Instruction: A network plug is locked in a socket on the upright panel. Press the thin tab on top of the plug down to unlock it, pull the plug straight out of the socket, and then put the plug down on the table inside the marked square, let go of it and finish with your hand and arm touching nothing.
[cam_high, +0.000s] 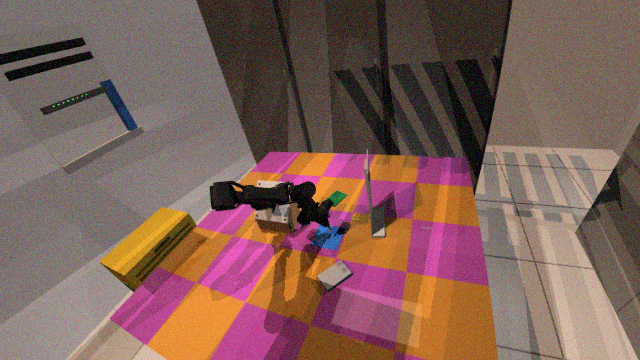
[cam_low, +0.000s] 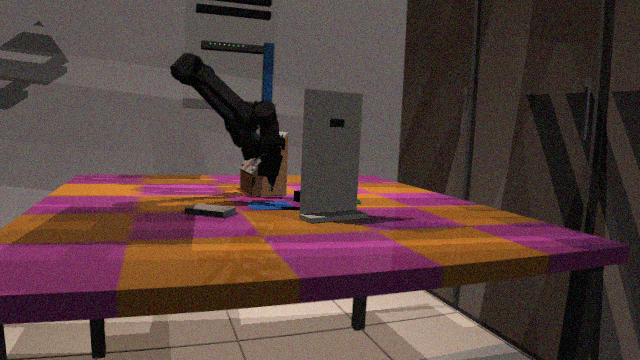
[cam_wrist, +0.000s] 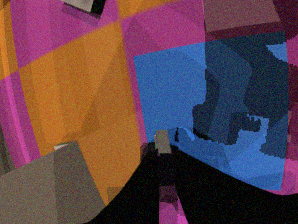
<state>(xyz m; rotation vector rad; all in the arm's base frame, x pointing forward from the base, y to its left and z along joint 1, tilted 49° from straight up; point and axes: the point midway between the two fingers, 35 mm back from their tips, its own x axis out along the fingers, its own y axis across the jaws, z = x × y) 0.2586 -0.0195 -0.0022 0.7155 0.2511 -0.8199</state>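
Right now the blue marked square is 10 mm behind my gripper tip and 60 mm below it. Also, from my gripper tip: upright grey panel 150 mm ahead, 130 mm to the left, 80 mm above; green patch 70 mm behind, 240 mm to the left, 60 mm below; flat grey box 90 mm ahead, 170 mm to the right, 50 mm below.
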